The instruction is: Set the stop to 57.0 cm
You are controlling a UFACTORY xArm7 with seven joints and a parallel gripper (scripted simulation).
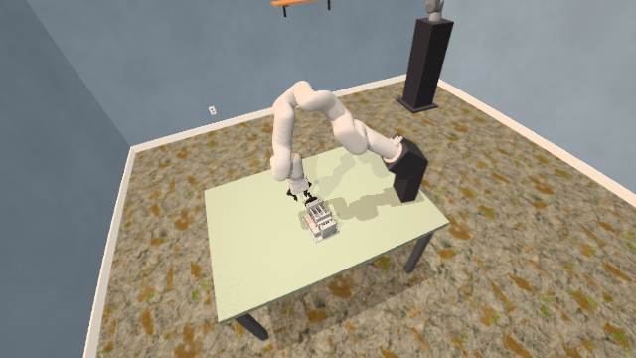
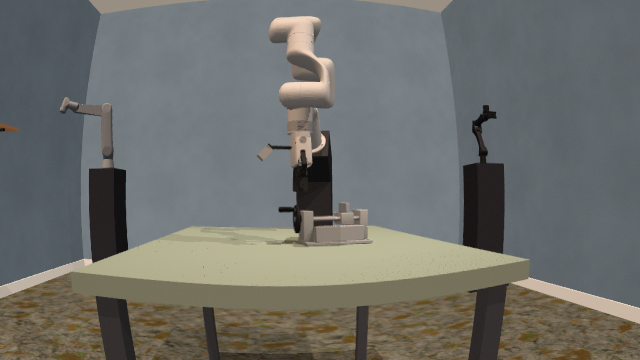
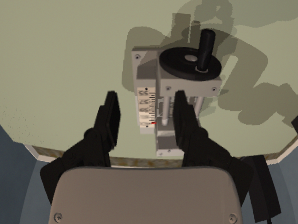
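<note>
My hand is 6 cm past the black handwheel, 3 cm to the left of it and 8 cm above it. Also, from my hand: grey stop block: 7 cm behind, 14 cm to the left, 9 cm below.
</note>
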